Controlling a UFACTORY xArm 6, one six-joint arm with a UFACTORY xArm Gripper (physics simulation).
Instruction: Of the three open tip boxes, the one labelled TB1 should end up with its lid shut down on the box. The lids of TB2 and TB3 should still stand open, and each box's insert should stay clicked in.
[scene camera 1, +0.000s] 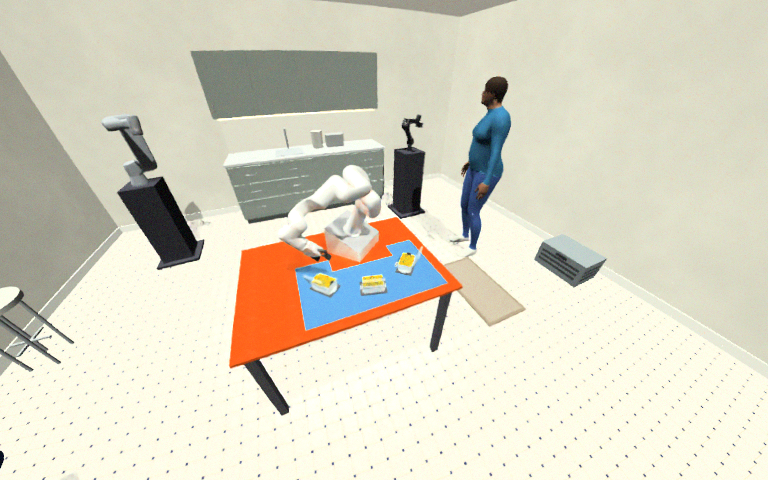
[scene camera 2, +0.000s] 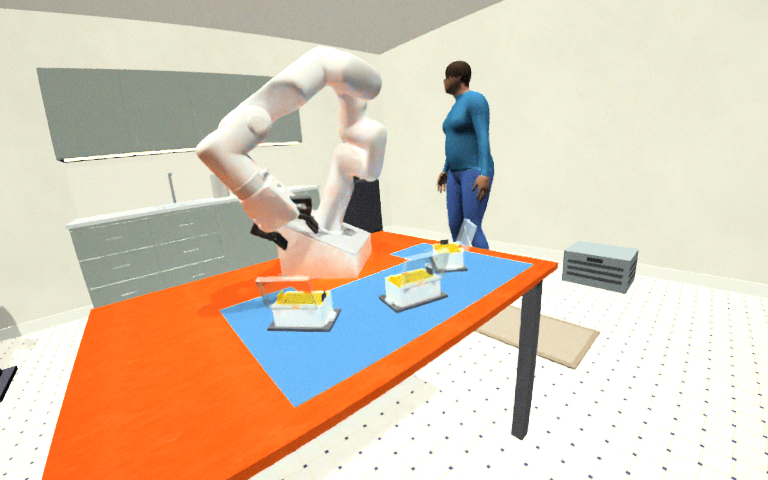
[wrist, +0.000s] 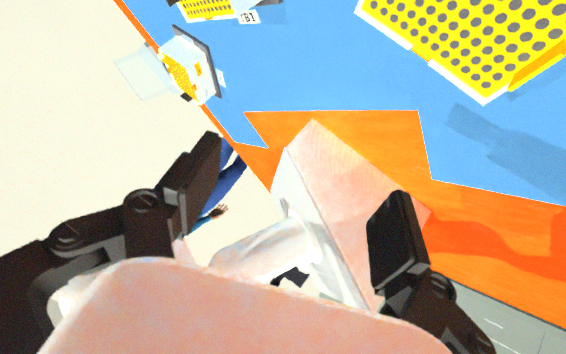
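Where they show: gripper, fingertip midpoint: (scene camera 1: 324, 258) (scene camera 2: 301, 238) (wrist: 301, 182); arm's base at its link origin: (scene camera 1: 351, 230) (scene camera 2: 326, 228) (wrist: 305, 233).
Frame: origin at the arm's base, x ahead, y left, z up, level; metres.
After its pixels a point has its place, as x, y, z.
Observation:
Box TB1 (scene camera 1: 372, 286) {0.500, -0.063, -0.056} (scene camera 2: 413, 292) {0.471, -0.067, -0.103} (wrist: 207, 7) is the middle box; its label shows in the wrist view. Its clear lid (scene camera 2: 421, 262) {0.511, -0.078, -0.013} stands open. The left box (scene camera 1: 324, 285) {0.400, -0.301, -0.035} (scene camera 2: 301, 314) {0.348, -0.315, -0.102} (wrist: 465, 35) has its clear lid (scene camera 2: 283, 283) {0.370, -0.354, -0.006} open. The right box (scene camera 1: 405, 262) (scene camera 2: 449, 259) (wrist: 192, 65) has its lid (scene camera 1: 419, 254) {0.433, 0.279, 0.001} (scene camera 2: 466, 232) {0.392, 0.309, -0.038} (wrist: 142, 72) {0.415, 0.287, -0.036} open. I cannot read which is TB2 or TB3. Yellow inserts sit in all three. My gripper (scene camera 1: 323, 255) {0.298, -0.259, 0.060} (scene camera 2: 299, 237) {0.298, -0.259, 0.060} (wrist: 301, 182) {0.298, -0.259, 0.060} is open and empty, above the table behind the left box, away from TB1.
The boxes stand on the blue mat (scene camera 1: 339, 311) {0.515, -0.265, -0.141} (scene camera 2: 317, 367) {0.494, -0.371, -0.142} (wrist: 325, 65) {0.272, -0.106, -0.142} on the orange table (scene camera 1: 266, 305) {0.301, -0.622, -0.144} (scene camera 2: 141, 384) {0.284, -0.649, -0.145}. The arm's pale base block (scene camera 1: 353, 243) {0.108, -0.029, -0.031} (scene camera 2: 322, 257) {0.098, -0.090, -0.069} (wrist: 345, 170) {0.104, -0.085, -0.101} stands behind the mat, close to my gripper. A person (scene camera 1: 489, 141) (scene camera 2: 467, 130) stands beyond the table's right side.

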